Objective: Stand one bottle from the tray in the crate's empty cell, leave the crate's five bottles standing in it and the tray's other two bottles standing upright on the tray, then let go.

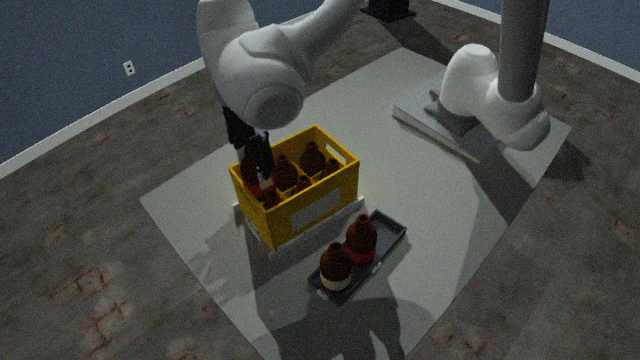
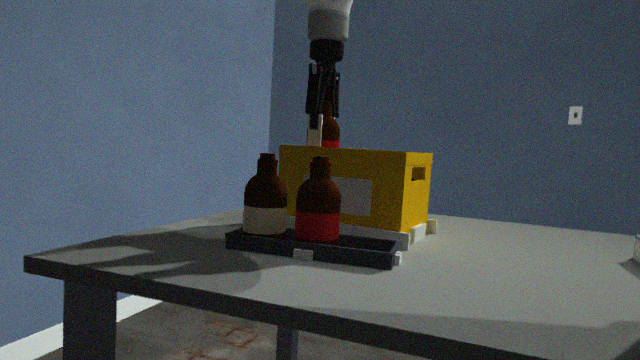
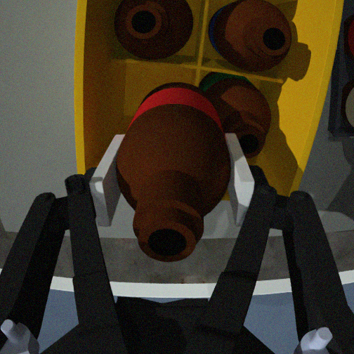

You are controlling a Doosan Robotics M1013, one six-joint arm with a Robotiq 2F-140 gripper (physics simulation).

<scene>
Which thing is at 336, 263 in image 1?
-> A cream-labelled bottle.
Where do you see a cream-labelled bottle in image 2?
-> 265, 197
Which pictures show my gripper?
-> Image 1, image 2 and image 3: all of them.
</scene>
